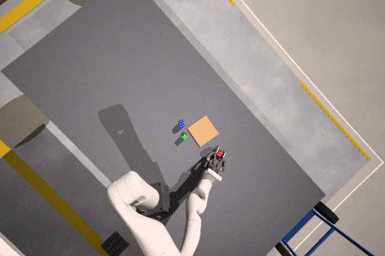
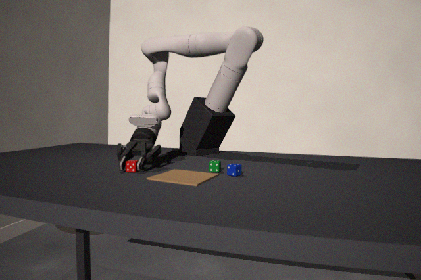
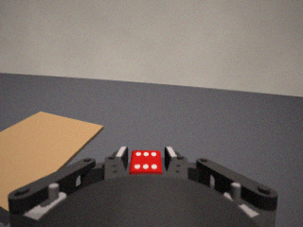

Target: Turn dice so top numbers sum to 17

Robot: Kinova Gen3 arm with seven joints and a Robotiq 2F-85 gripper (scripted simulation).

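Now: hand 1 cm past the red die and 1 cm above it. From my hand the other things lie so: green die (10 cm behind, 22 cm to the left, 1 cm below); tan mat (1 cm ahead, 16 cm to the left, 2 cm below); blue die (6 cm behind, 28 cm to the left, 1 cm below).
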